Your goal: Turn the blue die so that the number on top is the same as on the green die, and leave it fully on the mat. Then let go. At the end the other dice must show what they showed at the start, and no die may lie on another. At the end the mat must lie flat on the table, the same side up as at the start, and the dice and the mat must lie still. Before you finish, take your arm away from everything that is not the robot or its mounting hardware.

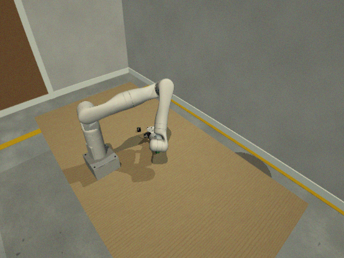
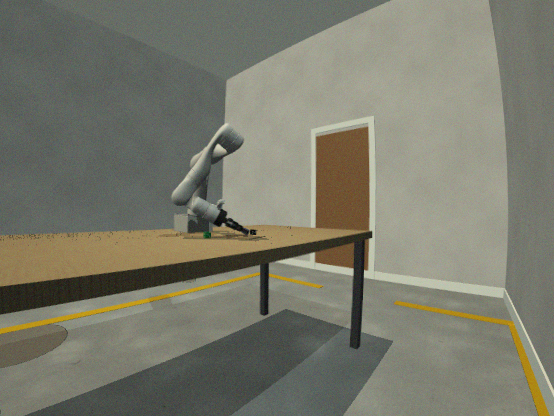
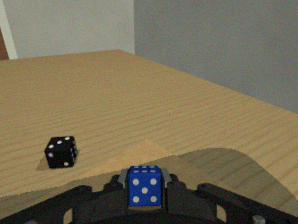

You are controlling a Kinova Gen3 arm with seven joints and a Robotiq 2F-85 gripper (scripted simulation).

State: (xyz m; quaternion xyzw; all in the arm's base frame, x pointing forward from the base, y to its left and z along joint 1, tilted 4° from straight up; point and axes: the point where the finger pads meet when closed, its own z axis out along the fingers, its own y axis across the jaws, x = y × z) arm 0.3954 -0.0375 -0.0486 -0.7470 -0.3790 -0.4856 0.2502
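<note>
My hand is 10 mm to the right of the blue die. Round my hand: black die: 100 mm to the left, 30 mm behind, 10 mm below; green die: 140 mm to the right, 90 mm behind, 10 mm below; tan mat: 30 mm below.
</note>
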